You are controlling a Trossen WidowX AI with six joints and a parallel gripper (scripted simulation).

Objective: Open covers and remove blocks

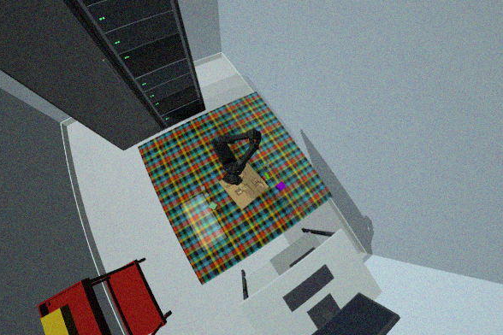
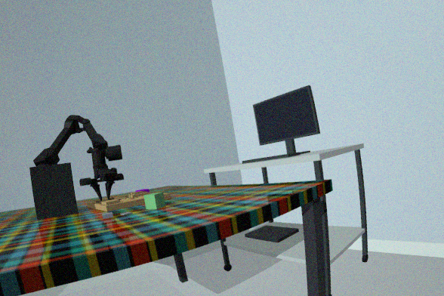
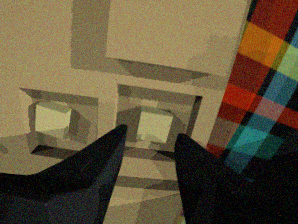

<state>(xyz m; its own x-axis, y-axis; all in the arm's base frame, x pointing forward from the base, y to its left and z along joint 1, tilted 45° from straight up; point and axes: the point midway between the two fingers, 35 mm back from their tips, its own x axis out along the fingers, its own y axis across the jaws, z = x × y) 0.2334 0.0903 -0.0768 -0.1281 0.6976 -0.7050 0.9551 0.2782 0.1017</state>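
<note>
The bright green block lies 270 mm to the left of my gripper tip, 100 mm ahead of it and 30 mm below it. The rest, counted from my gripper tip: purple block 340 mm to the left, 230 mm ahead, 20 mm below; grey piece 260 mm to the right, 30 mm below, 10 mm behind; pale green block 230 mm to the right, 160 mm ahead, 10 mm below.
</note>
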